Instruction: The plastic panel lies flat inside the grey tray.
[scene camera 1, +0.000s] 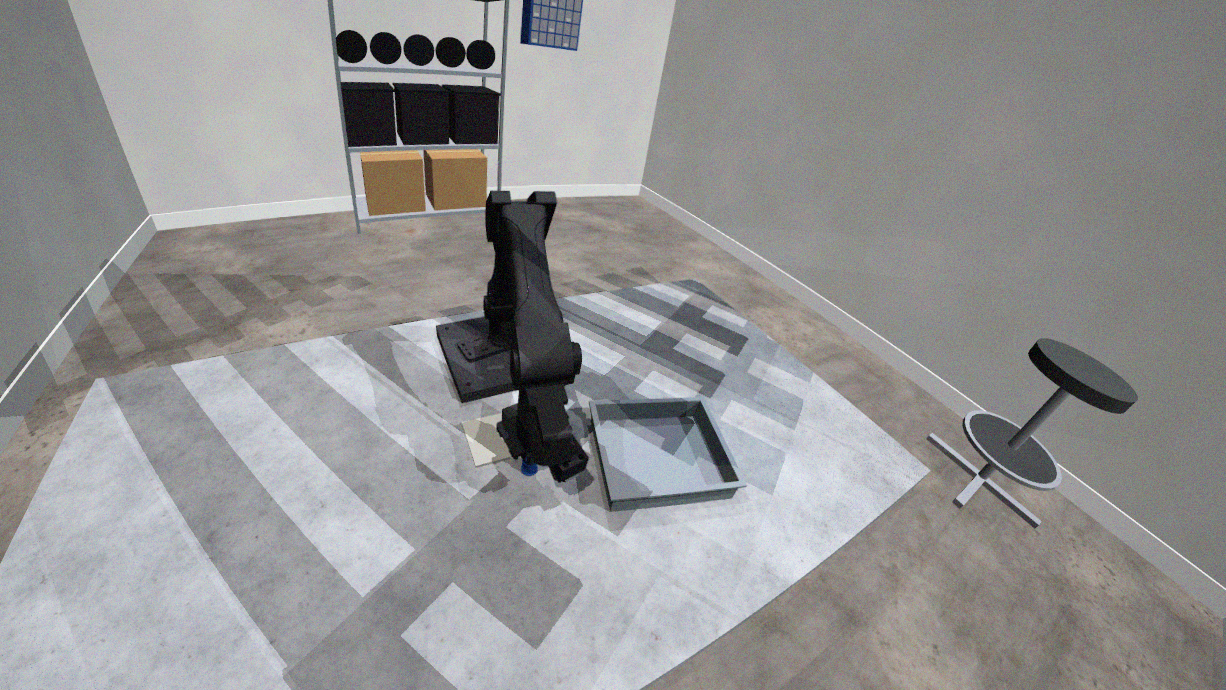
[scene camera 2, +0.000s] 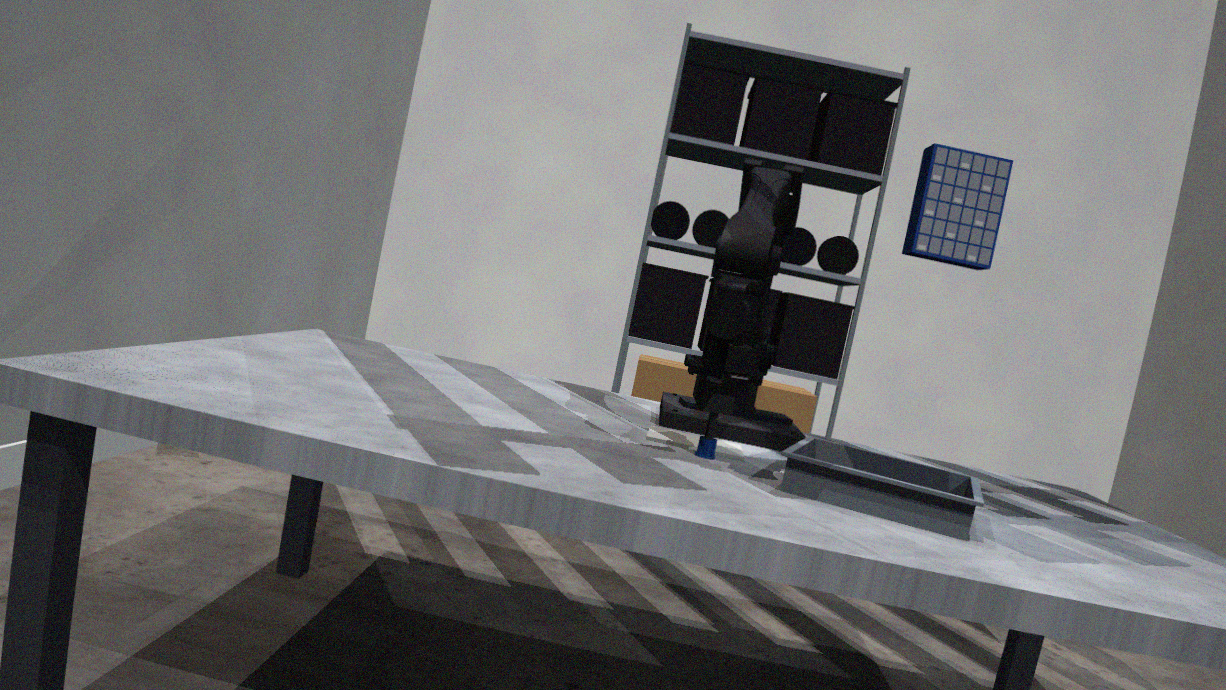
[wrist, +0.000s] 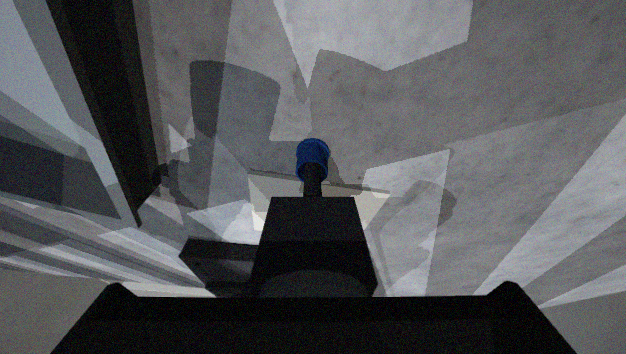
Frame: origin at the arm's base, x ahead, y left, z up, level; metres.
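Seen in the pictures: end effector, tool point: (scene camera 1: 528, 471) (wrist: 312, 148); arm's base, origin of the base link: (scene camera 1: 503, 341) (scene camera 2: 734, 413).
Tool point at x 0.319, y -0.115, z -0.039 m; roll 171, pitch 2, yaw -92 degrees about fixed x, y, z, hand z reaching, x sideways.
Offsets run from my tool point to a thing's top centre.
The plastic panel {dx -0.087, dy +0.002, dz +0.014 m} (scene camera 1: 482, 441) (wrist: 275, 187) is a thin cream sheet lying flat on the table, just left of the grey tray {dx +0.108, dy +0.219, dz +0.058 m} (scene camera 1: 668, 496) (scene camera 2: 875, 501). The arm hides its right part. The tray is square and low-walled, and nothing lies in it. In the wrist view its dark wall (wrist: 117, 109) runs along the left. My gripper (scene camera 1: 528, 467) (scene camera 2: 705, 446) (wrist: 311, 152) is a blue suction cup. It is down close to the table at the panel's front right edge, between panel and tray. Its mouth looks just past the panel's edge, with nothing on it.
The arm's black base (scene camera 1: 471, 360) stands on the table behind the panel. A shelf rack (scene camera 1: 350, 171) with dark bins and cardboard boxes stands at the back wall beside a blue wall board (scene camera 2: 957, 206). A round stool (scene camera 1: 1080, 374) stands on the floor at the right.
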